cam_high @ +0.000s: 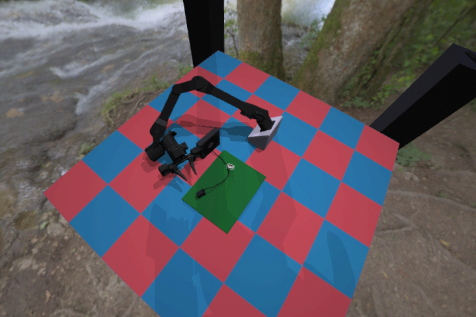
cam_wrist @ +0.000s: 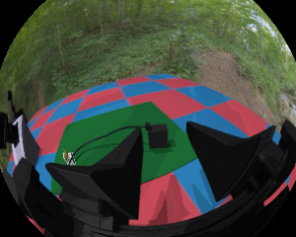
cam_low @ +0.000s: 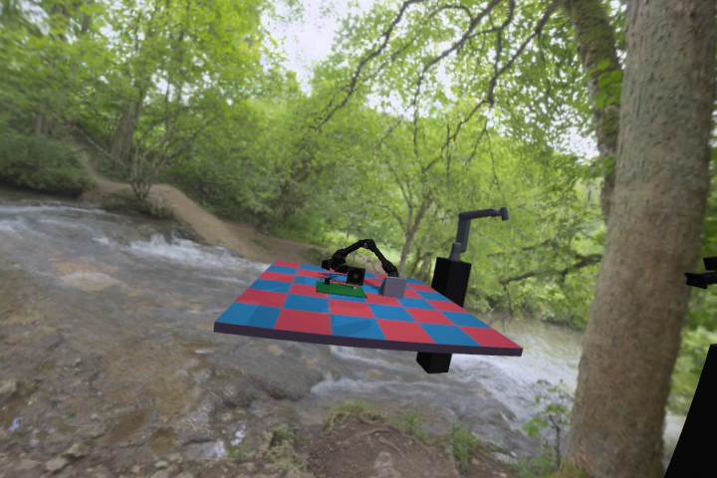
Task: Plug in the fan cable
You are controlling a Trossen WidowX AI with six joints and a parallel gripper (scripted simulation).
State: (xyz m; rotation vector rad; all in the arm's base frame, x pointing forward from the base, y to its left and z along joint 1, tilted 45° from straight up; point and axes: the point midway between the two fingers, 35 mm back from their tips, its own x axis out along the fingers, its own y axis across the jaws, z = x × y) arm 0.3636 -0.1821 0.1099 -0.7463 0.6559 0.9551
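The black plug lies 30 mm ahead of my gripper tip, 50 mm to the left of it and 60 mm below it. Round my gripper tip: black fan 180 mm behind, 20 mm to the right, 30 mm below; then green board 50 mm behind, 130 mm to the left, 100 mm below; then four-pin header 150 mm behind, 100 mm to the left, 90 mm below.
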